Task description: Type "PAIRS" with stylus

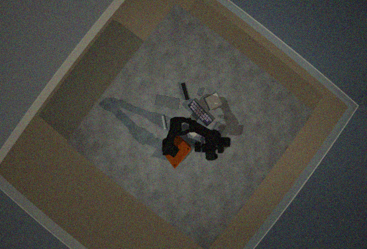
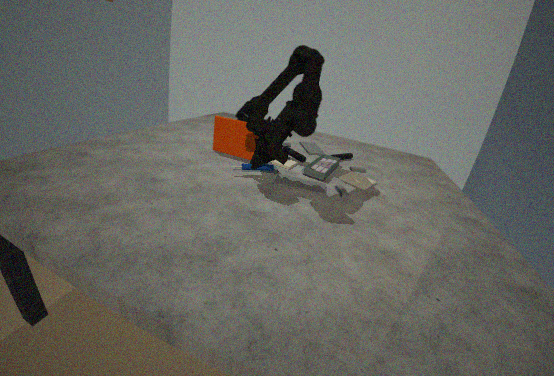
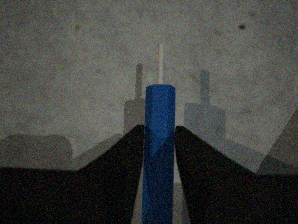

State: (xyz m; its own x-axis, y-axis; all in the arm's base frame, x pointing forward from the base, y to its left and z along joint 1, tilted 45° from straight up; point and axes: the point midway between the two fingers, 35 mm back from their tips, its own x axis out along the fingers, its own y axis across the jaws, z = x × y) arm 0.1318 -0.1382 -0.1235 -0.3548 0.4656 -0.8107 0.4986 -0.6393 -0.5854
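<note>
The blue stylus is 1 cm behind my gripper tip and 1 cm to the right of it. Round my gripper tip: cream pad: 7 cm ahead, 15 cm to the left, 2 cm below; then white pad: 32 cm ahead, 15 cm to the left, 2 cm below.
</note>
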